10 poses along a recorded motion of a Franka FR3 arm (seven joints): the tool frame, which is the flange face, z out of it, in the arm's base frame.
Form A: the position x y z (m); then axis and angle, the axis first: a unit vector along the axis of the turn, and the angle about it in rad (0 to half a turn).
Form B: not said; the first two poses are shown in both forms.
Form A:
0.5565, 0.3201, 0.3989, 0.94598, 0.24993, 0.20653, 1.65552
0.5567, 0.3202, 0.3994, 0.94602, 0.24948, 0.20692, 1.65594
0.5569, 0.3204, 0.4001, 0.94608, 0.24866, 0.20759, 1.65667
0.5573, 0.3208, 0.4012, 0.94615, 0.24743, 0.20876, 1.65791
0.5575, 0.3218, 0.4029, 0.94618, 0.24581, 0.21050, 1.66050
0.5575, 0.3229, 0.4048, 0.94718, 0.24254, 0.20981, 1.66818
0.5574, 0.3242, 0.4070, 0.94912, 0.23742, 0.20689, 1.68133
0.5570, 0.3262, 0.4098, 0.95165, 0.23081, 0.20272, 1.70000
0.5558, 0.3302, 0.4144, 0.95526, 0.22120, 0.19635, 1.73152
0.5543, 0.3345, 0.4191, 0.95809, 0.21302, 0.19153, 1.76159
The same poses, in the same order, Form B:
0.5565, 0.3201, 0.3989, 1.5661, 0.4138, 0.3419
0.5567, 0.3202, 0.3994, 1.5665, 0.4131, 0.3426
0.5569, 0.3204, 0.4001, 1.5673, 0.4119, 0.3439
0.5573, 0.3208, 0.4012, 1.5686, 0.4102, 0.3461
0.5575, 0.3218, 0.4029, 1.5711, 0.4082, 0.3495
0.5575, 0.3229, 0.4048, 1.5801, 0.4046, 0.3500
0.5574, 0.3242, 0.4070, 1.5958, 0.3992, 0.3479
0.5570, 0.3262, 0.4098, 1.6178, 0.3924, 0.3446
0.5558, 0.3302, 0.4144, 1.6540, 0.3830, 0.3400
0.5543, 0.3345, 0.4191, 1.6878, 0.3753, 0.3374

